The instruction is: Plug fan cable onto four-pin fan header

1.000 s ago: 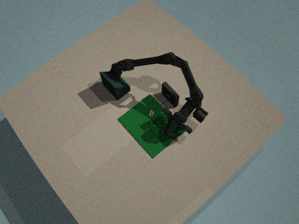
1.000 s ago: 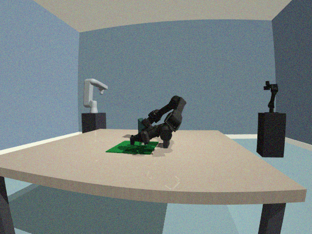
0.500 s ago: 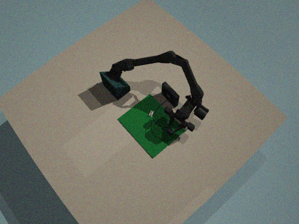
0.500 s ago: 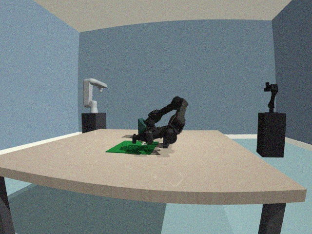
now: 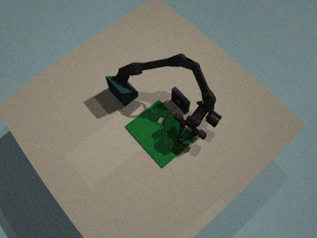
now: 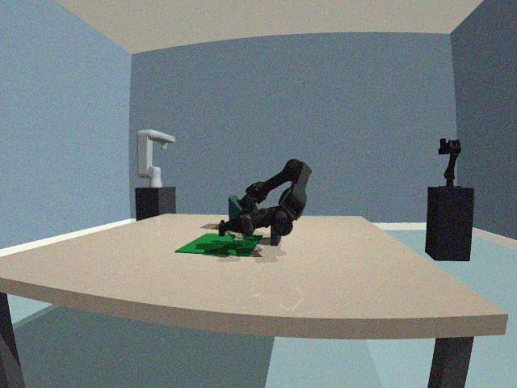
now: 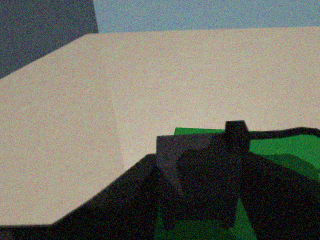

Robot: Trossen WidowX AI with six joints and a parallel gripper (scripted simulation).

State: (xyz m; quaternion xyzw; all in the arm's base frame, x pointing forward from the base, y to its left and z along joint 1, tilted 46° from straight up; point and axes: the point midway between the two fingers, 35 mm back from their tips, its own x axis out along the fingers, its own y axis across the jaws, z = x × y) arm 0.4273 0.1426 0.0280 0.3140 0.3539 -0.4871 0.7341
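My gripper tip is 11 cm past the green board, 10 cm above it and 4 cm to the left of it. Round my gripper tip: dark fan plug 1 cm below; then black fan 19 cm behind, 13 cm to the left, 2 cm below; then white four-pin fan header 17 cm behind, 8 cm below, 1 cm to the right.
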